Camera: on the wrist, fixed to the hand. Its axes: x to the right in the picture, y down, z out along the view.
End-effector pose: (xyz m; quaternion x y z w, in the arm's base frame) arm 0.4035 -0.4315 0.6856 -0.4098 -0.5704 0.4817 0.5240
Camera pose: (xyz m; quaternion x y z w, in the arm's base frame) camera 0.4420 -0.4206 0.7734 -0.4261 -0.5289 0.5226 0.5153
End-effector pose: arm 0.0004 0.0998 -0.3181 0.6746 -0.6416 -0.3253 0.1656
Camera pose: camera 0.0891 0.0794 -0.3500 0.6478 -0.6843 -0.2908 0.1662
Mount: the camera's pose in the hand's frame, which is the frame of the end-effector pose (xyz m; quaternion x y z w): 0.0240 -0.0852 -0.0384 0.0312 0.0079 0.0519 0.9981
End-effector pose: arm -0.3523 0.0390 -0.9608 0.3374 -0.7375 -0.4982 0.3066
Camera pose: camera -0.3197 -0.0241 -1.0261 0.3120 -0.7668 -0.4557 0.3272
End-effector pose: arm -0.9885 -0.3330 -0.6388 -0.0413 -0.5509 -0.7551 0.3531
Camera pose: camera -1.0432 -0.3655 -0.7113 -0.0528 -0.5685 -0.7185 0.3973
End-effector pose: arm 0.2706 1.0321 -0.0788 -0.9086 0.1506 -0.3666 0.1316
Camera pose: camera 0.2751 1.0967 -0.0072 -0.8921 0.1871 -0.3710 0.1775
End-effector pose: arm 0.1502 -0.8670 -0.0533 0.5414 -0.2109 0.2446 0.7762
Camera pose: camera 0.2234 -0.8522 -0.1144 0.5518 -0.2249 0.2953 0.7469
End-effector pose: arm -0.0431 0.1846 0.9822 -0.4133 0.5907 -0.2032 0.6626
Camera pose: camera -0.0557 0.1055 1.0361 -0.3596 0.6099 -0.1901 0.6801
